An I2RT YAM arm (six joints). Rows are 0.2 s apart.
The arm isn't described. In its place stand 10 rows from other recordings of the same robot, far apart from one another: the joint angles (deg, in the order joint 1, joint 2, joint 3, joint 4, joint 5, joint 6), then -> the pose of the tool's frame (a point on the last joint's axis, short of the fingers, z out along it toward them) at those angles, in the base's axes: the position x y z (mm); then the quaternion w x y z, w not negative.
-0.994, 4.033, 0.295, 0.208, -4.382, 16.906 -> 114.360 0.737 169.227 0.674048 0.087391 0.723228 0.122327
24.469, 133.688, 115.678, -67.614, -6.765, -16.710 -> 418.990 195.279 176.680 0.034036 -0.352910 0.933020 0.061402
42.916, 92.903, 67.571, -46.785, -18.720, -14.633 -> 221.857 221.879 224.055 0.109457 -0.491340 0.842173 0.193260
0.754, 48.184, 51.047, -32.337, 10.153, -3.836 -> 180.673 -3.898 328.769 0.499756 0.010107 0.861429 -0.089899
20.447, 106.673, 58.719, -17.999, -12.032, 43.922 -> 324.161 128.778 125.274 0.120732 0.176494 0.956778 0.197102
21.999, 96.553, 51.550, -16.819, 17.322, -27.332 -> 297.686 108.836 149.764 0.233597 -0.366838 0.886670 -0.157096
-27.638, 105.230, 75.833, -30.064, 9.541, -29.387 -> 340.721 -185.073 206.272 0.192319 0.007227 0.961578 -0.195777
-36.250, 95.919, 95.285, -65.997, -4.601, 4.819 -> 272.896 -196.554 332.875 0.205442 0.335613 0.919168 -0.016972
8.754, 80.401, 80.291, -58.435, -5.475, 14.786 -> 274.441 45.697 339.979 0.255683 0.037659 0.960813 0.100235
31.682, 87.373, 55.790, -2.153, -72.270, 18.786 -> 253.302 196.180 252.905 0.122767 -0.356266 0.676490 0.632744
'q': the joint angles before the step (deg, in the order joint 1, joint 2, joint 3, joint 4, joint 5, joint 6). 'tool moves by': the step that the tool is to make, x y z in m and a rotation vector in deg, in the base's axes. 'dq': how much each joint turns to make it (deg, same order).
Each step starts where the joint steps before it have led.
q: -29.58 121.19 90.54 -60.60 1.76 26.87
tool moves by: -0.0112 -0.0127 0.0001 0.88 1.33 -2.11
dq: -2.43 -0.01 -0.02 -1.58 -0.06 -0.32
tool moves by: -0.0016 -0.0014 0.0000 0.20 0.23 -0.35
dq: -0.30 0.00 -0.01 -0.29 -0.05 0.05
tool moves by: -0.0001 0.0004 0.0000 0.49 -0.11 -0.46
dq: 0.00 0.01 0.01 -0.18 -0.50 0.43
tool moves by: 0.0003 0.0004 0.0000 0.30 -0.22 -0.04
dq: 0.04 0.00 0.00 0.02 -0.38 0.06
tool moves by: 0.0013 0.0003 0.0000 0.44 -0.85 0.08
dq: 0.06 0.00 0.01 0.47 -0.82 -0.06
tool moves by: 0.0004 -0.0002 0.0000 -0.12 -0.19 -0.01
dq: 0.01 0.00 0.01 0.22 0.00 0.02
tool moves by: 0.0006 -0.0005 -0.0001 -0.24 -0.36 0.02
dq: -0.01 -0.01 -0.03 0.45 0.01 -0.03
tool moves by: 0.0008 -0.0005 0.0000 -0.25 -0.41 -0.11
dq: 0.00 0.00 0.01 0.47 -0.01 0.11
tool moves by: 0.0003 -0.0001 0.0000 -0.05 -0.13 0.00
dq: 0.01 0.01 0.02 0.13 -0.03 0.01
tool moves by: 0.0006 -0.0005 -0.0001 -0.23 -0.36 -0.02
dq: -0.01 0.00 -0.03 0.45 0.00 0.01
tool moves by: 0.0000 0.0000 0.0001 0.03 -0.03 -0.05
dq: 0.00 -0.01 0.01 -0.01 -0.04 0.05
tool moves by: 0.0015 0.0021 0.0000 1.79 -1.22 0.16
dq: 0.18 0.00 0.00 0.09 -2.16 -0.02
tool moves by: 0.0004 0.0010 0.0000 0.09 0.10 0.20
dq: 0.15 0.02 0.02 -0.14 -0.02 -0.05
